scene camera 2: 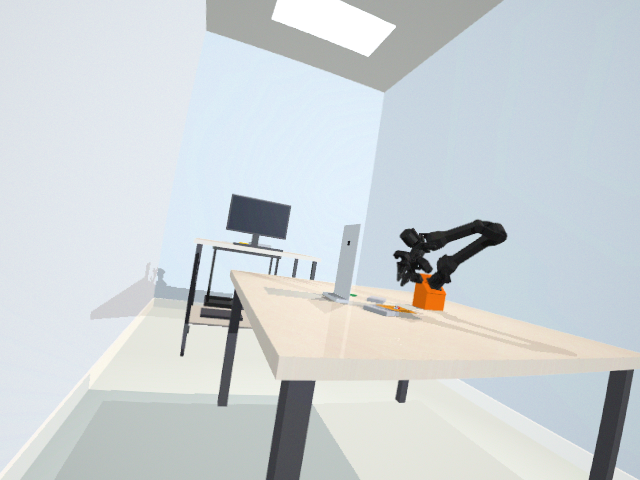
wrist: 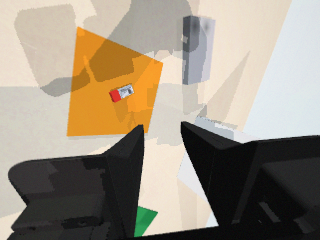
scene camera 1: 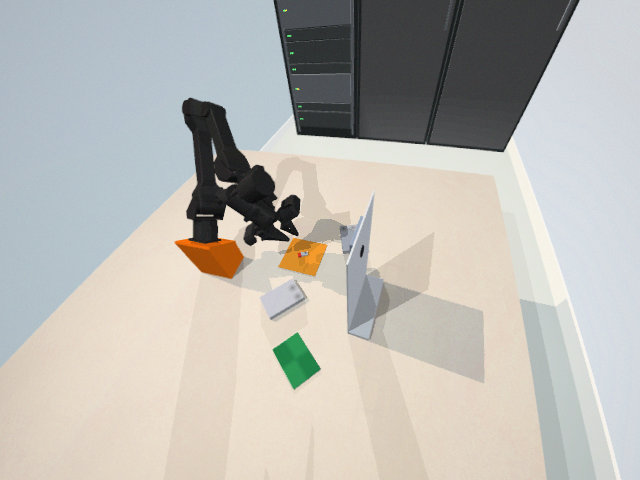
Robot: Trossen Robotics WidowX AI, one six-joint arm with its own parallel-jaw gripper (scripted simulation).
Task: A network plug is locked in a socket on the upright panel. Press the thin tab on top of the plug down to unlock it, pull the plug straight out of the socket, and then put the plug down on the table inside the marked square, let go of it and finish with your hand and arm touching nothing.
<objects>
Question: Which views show the gripper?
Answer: Scene camera 2, the wrist view and scene camera 1: all of them.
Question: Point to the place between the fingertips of the gripper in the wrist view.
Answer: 162,127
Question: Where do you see an upright panel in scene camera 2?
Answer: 348,252
</objects>
